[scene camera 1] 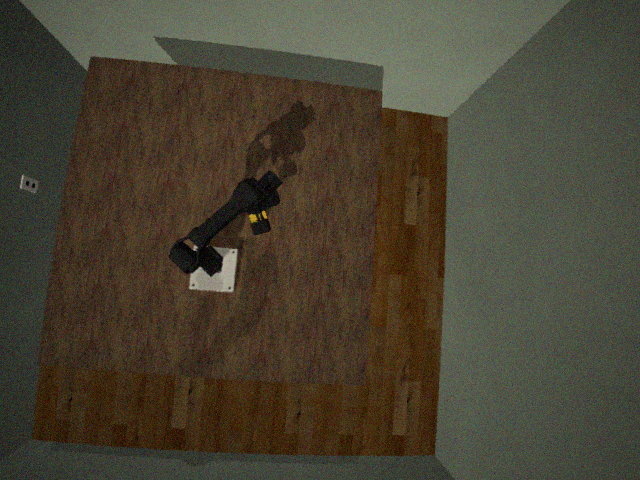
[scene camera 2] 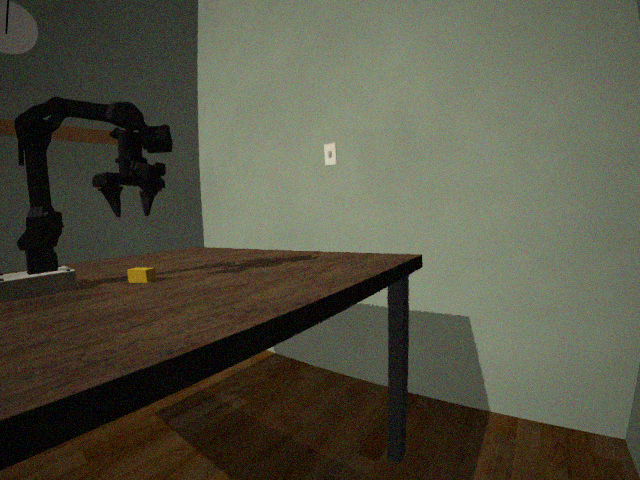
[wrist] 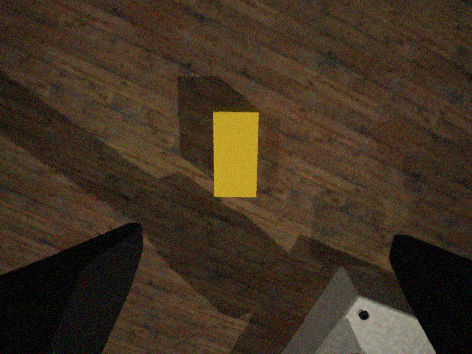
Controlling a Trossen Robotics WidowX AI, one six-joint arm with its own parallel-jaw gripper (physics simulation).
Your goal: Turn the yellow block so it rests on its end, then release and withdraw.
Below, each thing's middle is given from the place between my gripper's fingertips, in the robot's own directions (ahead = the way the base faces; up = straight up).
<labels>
Now: hand 1 cm short of the yellow block (wrist: 235, 129), 1 cm to the right of it and 15 cm above it.
</labels>
